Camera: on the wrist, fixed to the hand. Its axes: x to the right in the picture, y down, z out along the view.
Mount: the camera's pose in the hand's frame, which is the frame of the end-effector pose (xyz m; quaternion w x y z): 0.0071 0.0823 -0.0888 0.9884 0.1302 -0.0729 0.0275
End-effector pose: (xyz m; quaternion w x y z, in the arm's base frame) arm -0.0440 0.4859 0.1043 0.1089 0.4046 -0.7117 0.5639
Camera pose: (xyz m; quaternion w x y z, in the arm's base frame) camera -0.1329 0.5648 0.0801 0.0124 -0.4356 0.6491 -0.6235
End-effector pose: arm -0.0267 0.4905 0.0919 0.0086 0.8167 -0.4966 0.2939
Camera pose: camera -0.1334 0.4702 0.1460 0.1421 -0.8161 0.4757 -0.2958
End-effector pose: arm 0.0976 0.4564 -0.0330 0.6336 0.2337 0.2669 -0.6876
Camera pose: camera 0.1775 0.5055 -0.1100 0.6342 0.2707 0.1217 -0.7140
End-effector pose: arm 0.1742 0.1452 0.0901 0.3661 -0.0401 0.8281 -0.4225
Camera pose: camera 0.1322 0.2547 0.0593 0.4391 0.0000 0.7380 -0.5125
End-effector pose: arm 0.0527 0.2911 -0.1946 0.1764 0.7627 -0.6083 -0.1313
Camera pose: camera 0.0186 0.2776 -0.0790 0.0343 0.7505 -0.6522 -0.1013
